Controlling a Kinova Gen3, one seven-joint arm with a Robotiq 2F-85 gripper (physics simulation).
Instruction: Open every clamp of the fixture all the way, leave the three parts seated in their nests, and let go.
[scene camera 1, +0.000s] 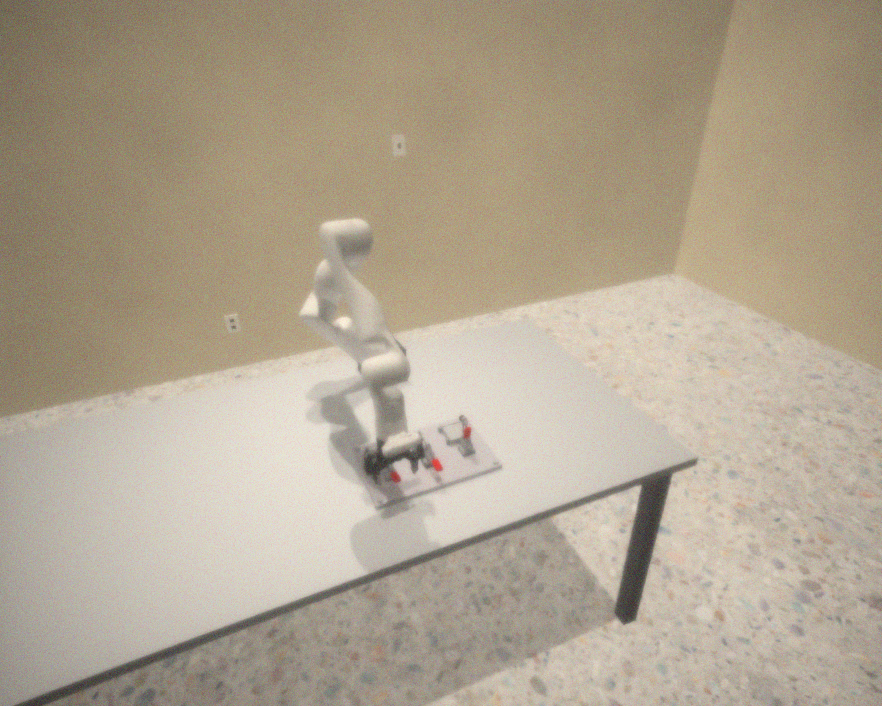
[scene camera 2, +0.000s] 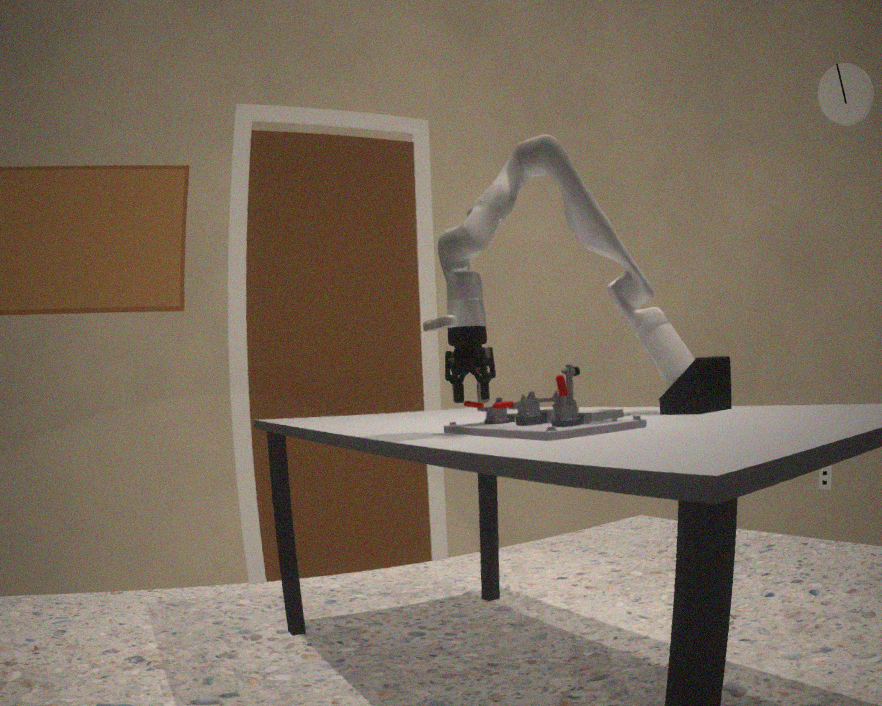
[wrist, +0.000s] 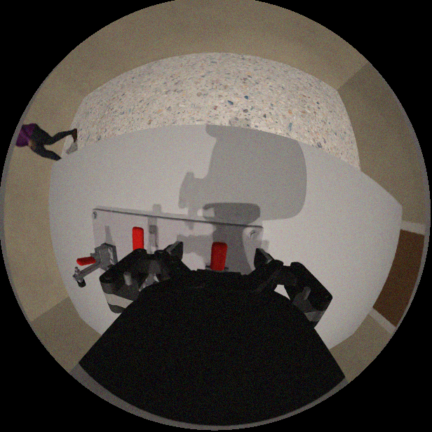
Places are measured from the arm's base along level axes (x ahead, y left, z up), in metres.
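Where they show: gripper, fingertip midpoint: (scene camera 1: 396, 477) (scene camera 2: 470, 402); arm's base, origin of the base link: (scene camera 2: 686, 382).
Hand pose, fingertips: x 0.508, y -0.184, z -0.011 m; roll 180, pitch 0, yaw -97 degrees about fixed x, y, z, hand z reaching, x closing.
Each offset is from my fingertips to the top centre of the thing. "spot": to the spot under its first point. Level surfaces: height alone.
The fixture's base plate @[spot: 0.038 m ahead, 0.228 m left, 0.045 m down] (scene camera 1: 481, 466) (wrist: 117, 221) lies on the table and carries three red-handled clamps. The end clamp's red handle @[0.022 m back, 0.225 m left, 0.045 m up] (scene camera 1: 467, 432) (scene camera 2: 561, 385) (wrist: 86, 261) stands up, and its bar @[spot: 0.042 m back, 0.232 m left, 0.047 m up] (scene camera 2: 570, 373) is raised. The middle clamp's red handle @[spot: 0.014 m ahead, 0.107 m left, 0.001 m up] (scene camera 1: 436, 464) (scene camera 2: 503, 404) (wrist: 138, 238) lies low, near horizontal. The far clamp's red handle @[0.024 m back, 0.003 m left, 0.006 m up] (scene camera 1: 395, 477) (scene camera 2: 472, 404) (wrist: 218, 256) also lies low. My gripper (scene camera 2: 470, 396) (wrist: 218, 253) is open and empty, pointing down just above the far clamp's handle, which shows between the fingers in the wrist view. The three parts cannot be made out clearly.
The white table @[0.060 m down] (scene camera 1: 220, 530) (scene camera 2: 367, 428) (wrist: 135, 165) extends around the fixture, with its front edge beyond the handles. The middle clamp stands close beside one finger. A person (wrist: 42, 140) shows past the table at the left of the wrist view.
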